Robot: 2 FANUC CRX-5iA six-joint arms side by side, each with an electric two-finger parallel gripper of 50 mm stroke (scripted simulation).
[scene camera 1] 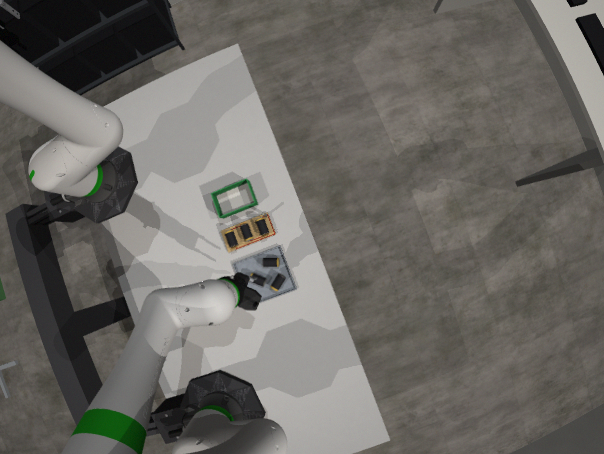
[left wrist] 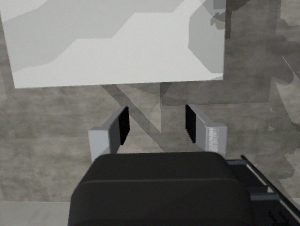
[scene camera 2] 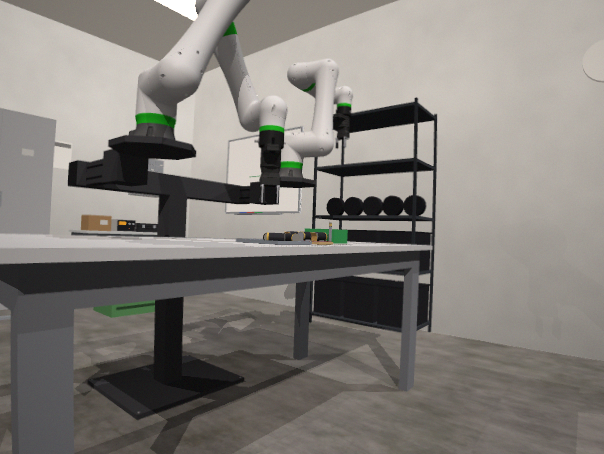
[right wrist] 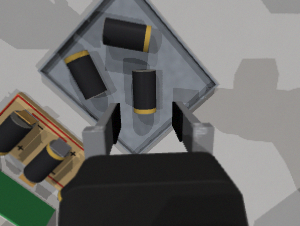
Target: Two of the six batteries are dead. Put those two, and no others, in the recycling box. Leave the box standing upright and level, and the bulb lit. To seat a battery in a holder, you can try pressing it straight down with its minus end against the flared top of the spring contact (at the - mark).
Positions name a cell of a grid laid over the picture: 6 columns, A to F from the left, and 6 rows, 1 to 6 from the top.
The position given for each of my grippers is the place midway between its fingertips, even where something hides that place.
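There is a grey tray (scene camera 1: C4), which I can see in the right wrist view (right wrist: D3) too, while in the left wrist view the tray is out of frame. My right gripper (scene camera 2: C3) appears in the right wrist view (right wrist: C4) as well. My left gripper (left wrist: D4) is also visible to me.
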